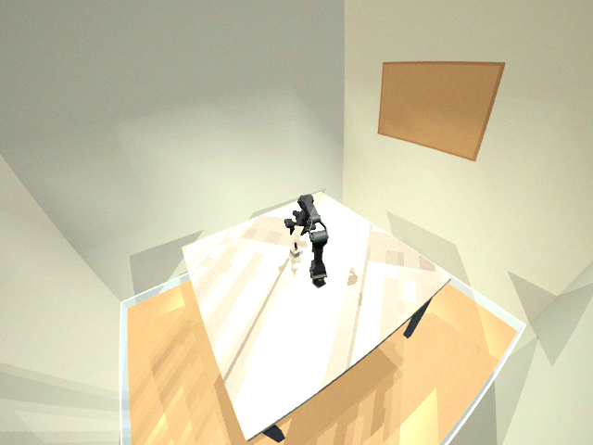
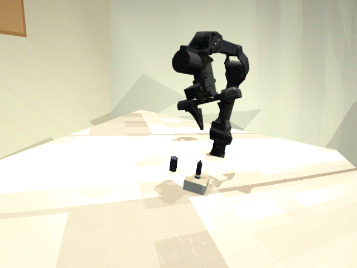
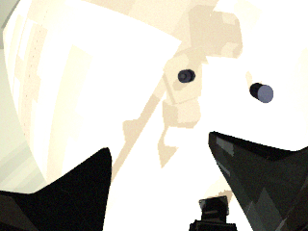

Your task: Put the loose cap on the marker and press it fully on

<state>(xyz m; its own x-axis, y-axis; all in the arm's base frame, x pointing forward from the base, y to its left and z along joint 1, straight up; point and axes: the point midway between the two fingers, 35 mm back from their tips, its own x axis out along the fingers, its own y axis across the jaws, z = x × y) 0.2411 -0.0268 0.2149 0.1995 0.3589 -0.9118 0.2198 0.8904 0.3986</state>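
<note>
The dark cap is 2 cm behind my gripper tip, 11 cm to the right of it and 16 cm below it. Also, from my gripper tip: dark marker 4 cm ahead, 1 cm to the right, 11 cm below; then pale holder block 4 cm ahead, 1 cm to the right, 17 cm below.
</note>
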